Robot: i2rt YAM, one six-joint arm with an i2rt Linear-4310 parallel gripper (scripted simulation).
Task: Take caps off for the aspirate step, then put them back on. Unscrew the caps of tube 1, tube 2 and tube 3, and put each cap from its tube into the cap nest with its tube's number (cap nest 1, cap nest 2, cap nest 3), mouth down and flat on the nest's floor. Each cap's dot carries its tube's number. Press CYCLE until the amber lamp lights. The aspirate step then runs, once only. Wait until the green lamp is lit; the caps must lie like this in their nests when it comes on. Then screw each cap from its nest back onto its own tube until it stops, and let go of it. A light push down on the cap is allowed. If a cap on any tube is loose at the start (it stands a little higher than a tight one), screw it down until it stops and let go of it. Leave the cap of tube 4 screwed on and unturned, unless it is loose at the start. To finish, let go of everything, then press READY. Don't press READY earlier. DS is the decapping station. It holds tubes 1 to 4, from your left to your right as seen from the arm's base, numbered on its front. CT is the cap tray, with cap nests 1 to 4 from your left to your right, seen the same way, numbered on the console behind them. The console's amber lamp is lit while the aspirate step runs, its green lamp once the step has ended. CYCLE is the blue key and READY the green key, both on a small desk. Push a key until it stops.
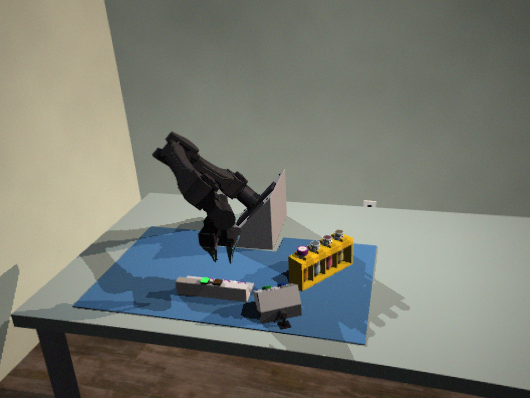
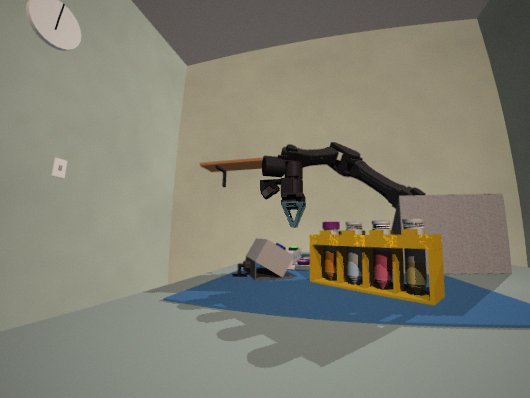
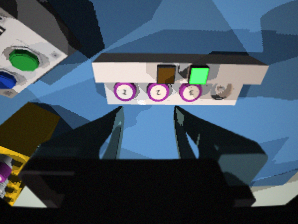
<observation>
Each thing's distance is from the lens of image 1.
small key desk (image 1: 284, 302): 140 cm
</observation>
